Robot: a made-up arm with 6 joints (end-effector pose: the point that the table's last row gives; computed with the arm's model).
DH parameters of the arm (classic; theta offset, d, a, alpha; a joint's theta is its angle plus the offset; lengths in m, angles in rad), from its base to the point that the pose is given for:
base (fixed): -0.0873 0 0.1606 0
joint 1: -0.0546 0 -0.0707 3.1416
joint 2: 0.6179 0 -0.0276 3.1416
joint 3: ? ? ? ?
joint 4: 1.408 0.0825 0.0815 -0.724
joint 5: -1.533 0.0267 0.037 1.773
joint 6: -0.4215 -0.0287 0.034 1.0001
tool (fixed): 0.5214 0.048 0 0
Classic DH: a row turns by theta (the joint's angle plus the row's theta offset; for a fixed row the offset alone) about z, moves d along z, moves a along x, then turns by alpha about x.
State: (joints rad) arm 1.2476 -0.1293 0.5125 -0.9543 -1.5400 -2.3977
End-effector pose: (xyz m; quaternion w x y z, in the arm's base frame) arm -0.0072 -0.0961 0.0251 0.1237 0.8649 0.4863 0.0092
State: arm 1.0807 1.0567 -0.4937 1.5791 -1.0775 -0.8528
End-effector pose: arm 0.0386 0.0728 0.0702 0.5869 0.5111 -0.1853 -0.6000
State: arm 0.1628 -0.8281 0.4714 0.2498 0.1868 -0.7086
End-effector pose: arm -0.0042 -0.0362 0.0063 0.7418 0.3180 0.1974 0.5564
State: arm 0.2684 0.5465 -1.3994 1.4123 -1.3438 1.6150
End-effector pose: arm 0.2119 0.0167 0.1095 0.7529 0.3400 -0.5090 0.2417
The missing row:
joint 3: 0.6712 0.1134 -0.0406 -1.697
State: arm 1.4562 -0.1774 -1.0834 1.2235 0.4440 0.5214
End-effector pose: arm -0.0327 -0.0673 -0.0069 0.4861 0.4767 0.7181 0.1443
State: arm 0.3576 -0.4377 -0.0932 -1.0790 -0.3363 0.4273
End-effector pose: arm 0.0298 0.0980 0.1332 0.2053 0.2181 -0.3072 0.9033
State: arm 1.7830 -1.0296 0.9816 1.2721 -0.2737 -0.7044
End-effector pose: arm 0.3080 -0.1102 0.0403 0.0338 -0.3195 0.3702 0.8716
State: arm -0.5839 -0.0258 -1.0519 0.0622 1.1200 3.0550
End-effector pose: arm 0.2460 0.1098 -0.0114 0.1539 0.7744 -0.0607 0.6106
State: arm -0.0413 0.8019 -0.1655 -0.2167 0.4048 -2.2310
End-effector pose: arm 0.1574 0.1148 0.0160 0.3005 -0.2297 -0.4447 -0.8119
